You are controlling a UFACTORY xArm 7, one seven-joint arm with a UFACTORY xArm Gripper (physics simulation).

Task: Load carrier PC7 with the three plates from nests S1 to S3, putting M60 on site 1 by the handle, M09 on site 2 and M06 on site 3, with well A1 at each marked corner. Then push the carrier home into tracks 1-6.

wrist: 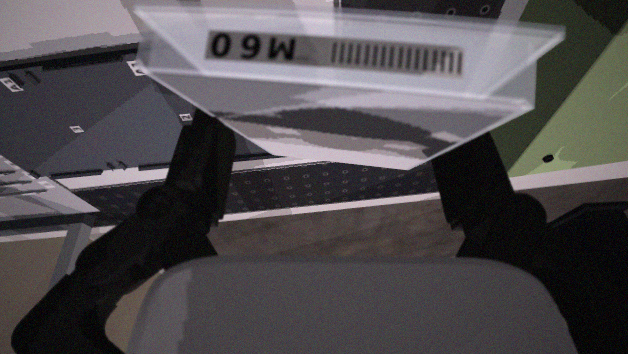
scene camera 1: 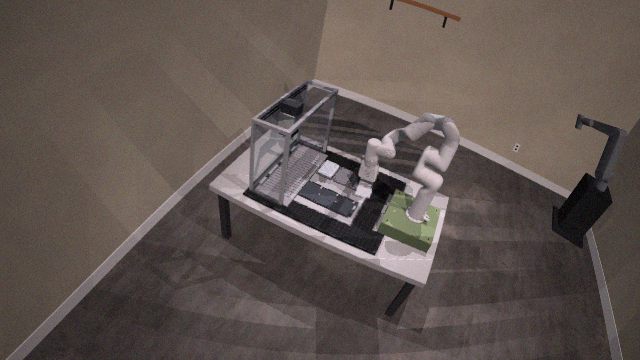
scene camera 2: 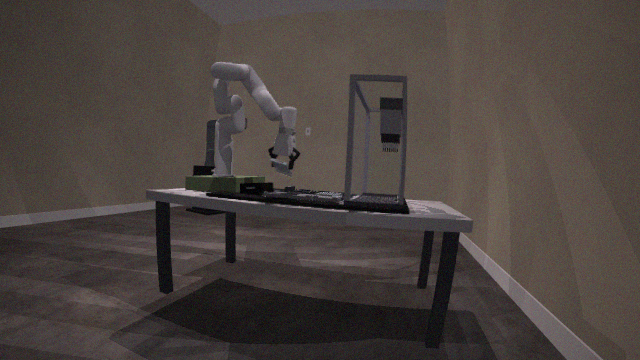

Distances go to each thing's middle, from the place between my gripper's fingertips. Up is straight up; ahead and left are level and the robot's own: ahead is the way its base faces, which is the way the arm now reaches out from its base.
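I see that the dark plate carrier (scene camera 1: 312, 191) is 10 cm below my hand, and that this carrier is also 15 cm ahead of my hand and 12 cm to the left of it.
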